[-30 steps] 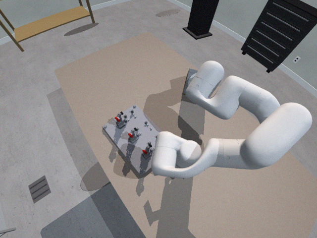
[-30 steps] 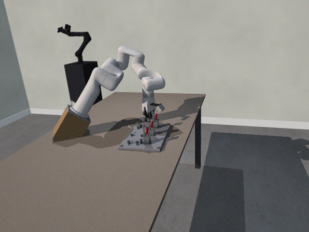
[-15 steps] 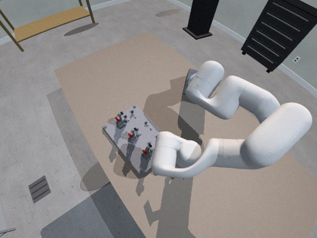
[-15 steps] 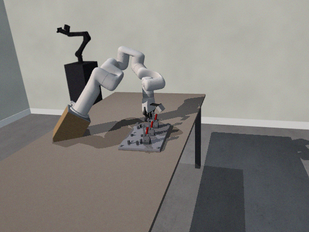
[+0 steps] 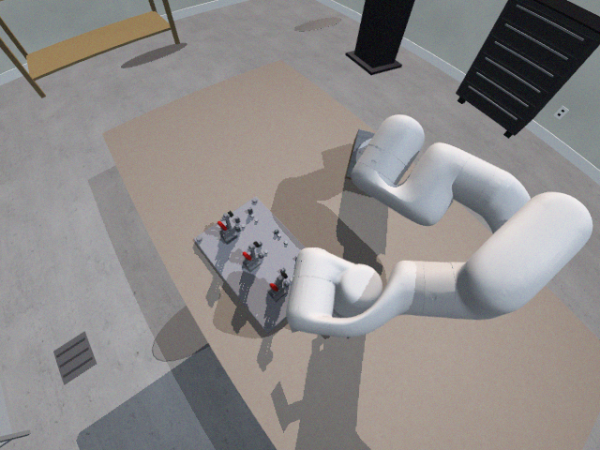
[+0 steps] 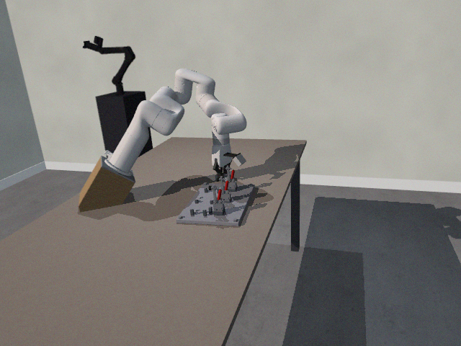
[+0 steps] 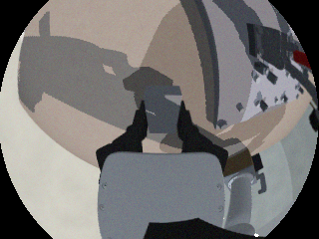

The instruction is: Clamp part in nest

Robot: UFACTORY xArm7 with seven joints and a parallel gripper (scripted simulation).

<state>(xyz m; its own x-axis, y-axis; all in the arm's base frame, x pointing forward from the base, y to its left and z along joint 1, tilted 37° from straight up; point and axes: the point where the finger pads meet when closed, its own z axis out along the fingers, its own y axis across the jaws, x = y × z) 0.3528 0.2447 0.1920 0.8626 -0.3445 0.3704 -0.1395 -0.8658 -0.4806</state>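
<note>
The grey fixture plate is 240 mm to the right of my hand, 90 mm ahead of it and 20 mm below it. From my hand the other things lie so: grey block part 10 mm below.
</note>
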